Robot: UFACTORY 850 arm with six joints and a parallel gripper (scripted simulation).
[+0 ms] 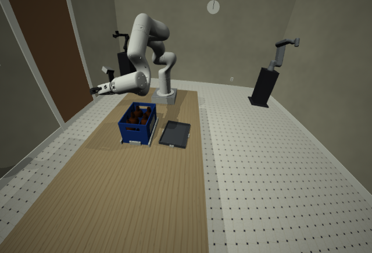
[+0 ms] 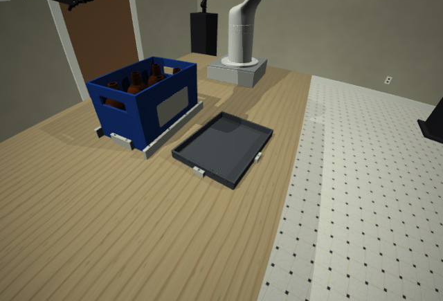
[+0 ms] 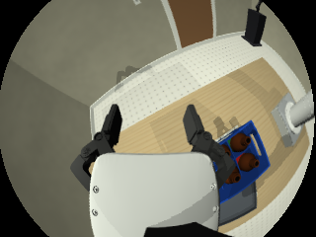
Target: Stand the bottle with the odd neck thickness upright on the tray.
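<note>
Right now the blue crate is 29 cm below my hand, 15 cm to the left of it and 14 cm behind it. The rest, counted from my hand: dark grey tray: 42 cm to the left, 36 cm below, 18 cm behind; bottle: 29 cm below, 19 cm to the left, 15 cm behind.
</note>
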